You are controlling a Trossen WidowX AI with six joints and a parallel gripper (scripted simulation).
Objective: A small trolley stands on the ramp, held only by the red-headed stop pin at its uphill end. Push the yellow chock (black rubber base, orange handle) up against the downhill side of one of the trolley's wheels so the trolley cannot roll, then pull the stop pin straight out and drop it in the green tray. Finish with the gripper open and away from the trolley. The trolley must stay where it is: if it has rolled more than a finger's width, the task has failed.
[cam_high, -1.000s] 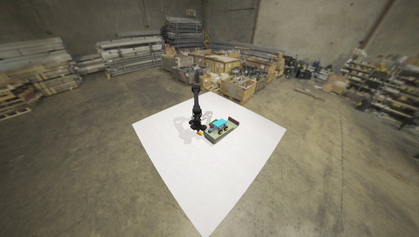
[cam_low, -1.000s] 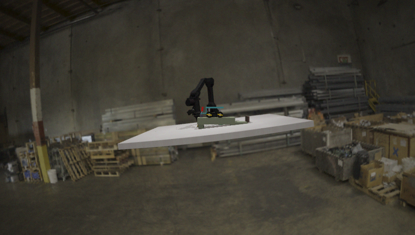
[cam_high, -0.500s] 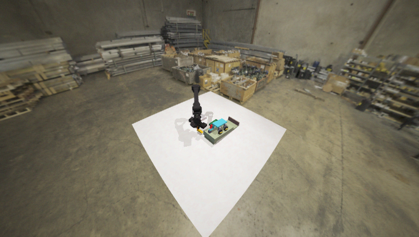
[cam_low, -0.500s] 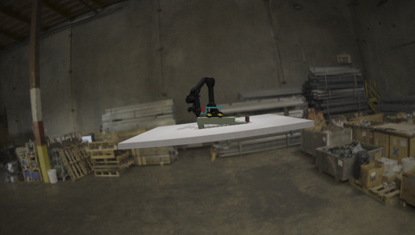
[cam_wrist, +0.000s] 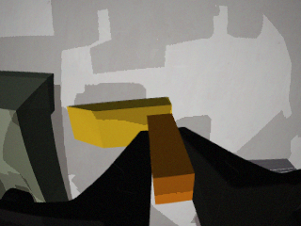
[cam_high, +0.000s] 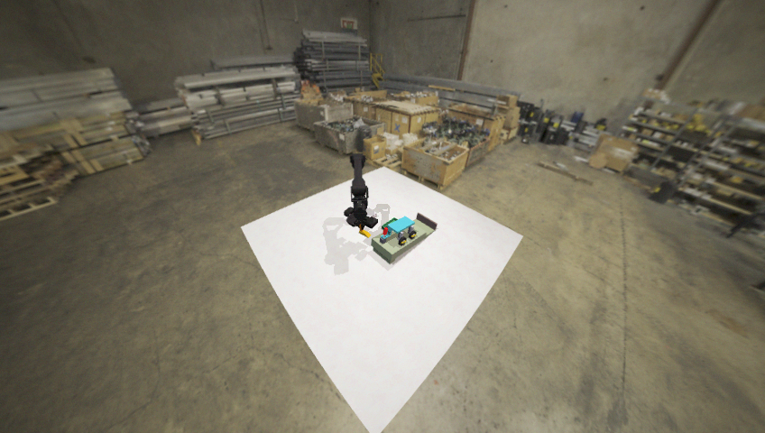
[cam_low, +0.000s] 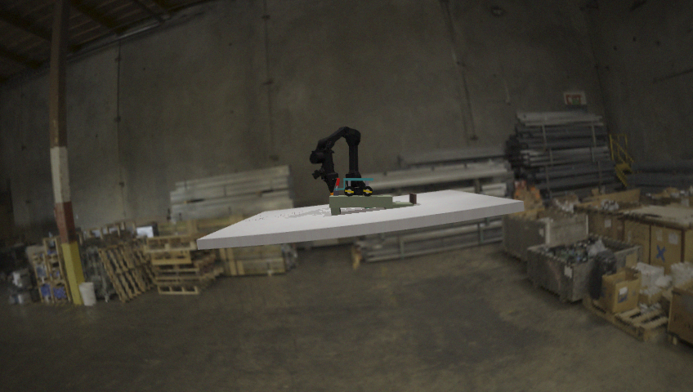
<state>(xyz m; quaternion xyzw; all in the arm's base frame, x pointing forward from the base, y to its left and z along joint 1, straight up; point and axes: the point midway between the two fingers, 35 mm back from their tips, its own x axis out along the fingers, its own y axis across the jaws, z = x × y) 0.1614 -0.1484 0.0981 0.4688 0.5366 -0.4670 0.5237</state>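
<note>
The red-headed stop pin lies 14 cm ahead of my gripper tip, 3 cm to the left of it and 3 cm above it. Also, from my gripper tip: trolley: 17 cm ahead, 12 cm to the left, 1 cm above; then yellow chock: 2 cm ahead, 1 cm below; then grey-green ramp: 17 cm ahead, 13 cm to the left, 5 cm below.
</note>
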